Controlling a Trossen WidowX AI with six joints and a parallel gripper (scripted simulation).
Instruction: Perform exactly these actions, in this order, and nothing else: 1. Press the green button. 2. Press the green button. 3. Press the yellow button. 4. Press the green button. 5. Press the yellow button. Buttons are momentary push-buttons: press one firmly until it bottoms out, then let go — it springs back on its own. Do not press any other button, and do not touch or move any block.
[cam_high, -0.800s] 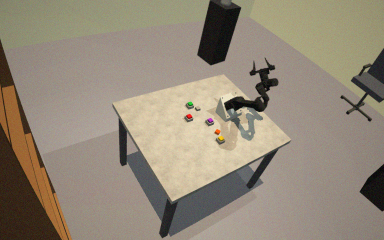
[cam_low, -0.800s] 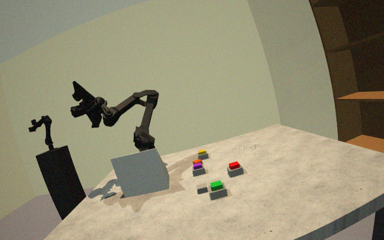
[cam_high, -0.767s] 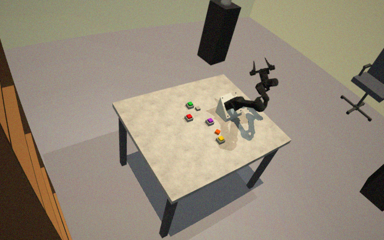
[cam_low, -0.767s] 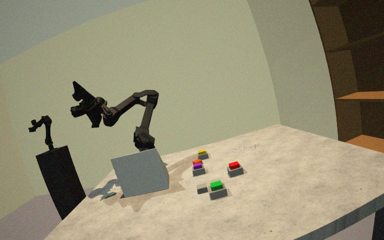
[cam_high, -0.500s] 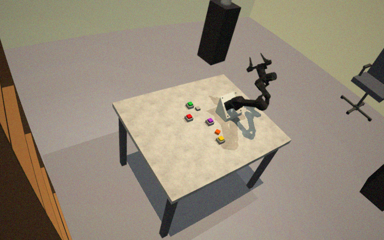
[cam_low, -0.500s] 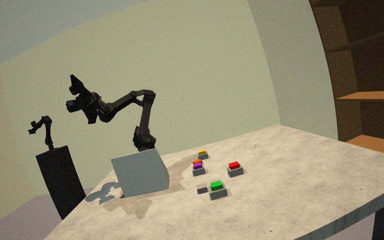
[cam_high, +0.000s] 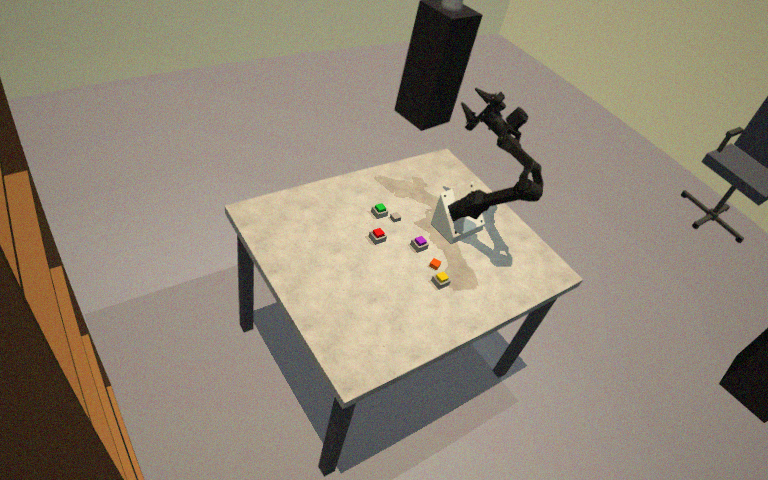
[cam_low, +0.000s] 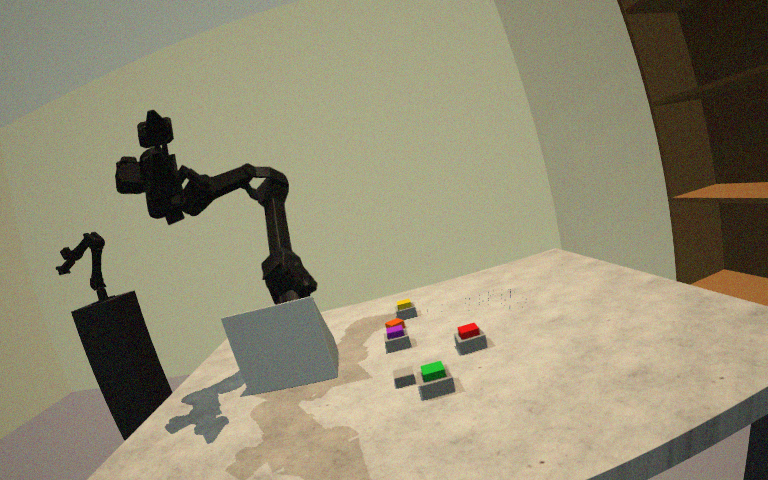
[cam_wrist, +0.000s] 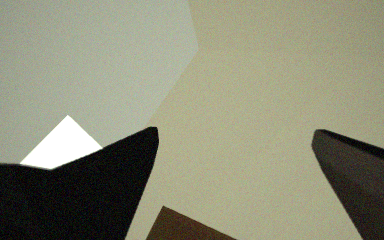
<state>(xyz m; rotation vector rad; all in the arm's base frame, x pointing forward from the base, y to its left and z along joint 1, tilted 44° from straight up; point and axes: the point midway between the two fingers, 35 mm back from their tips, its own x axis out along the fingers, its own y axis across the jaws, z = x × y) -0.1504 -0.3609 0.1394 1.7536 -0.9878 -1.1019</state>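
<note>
Right now my gripper tip is 31 cm short of the green button, 2 cm to the left of it and 44 cm above it. The rest, counted from my gripper tip: small grey block (27 cm ahead, 4 cm to the left, 47 cm below); then purple button (29 cm ahead, 20 cm to the left, 44 cm below); then red button (41 cm ahead, 8 cm to the left, 44 cm below).
</note>
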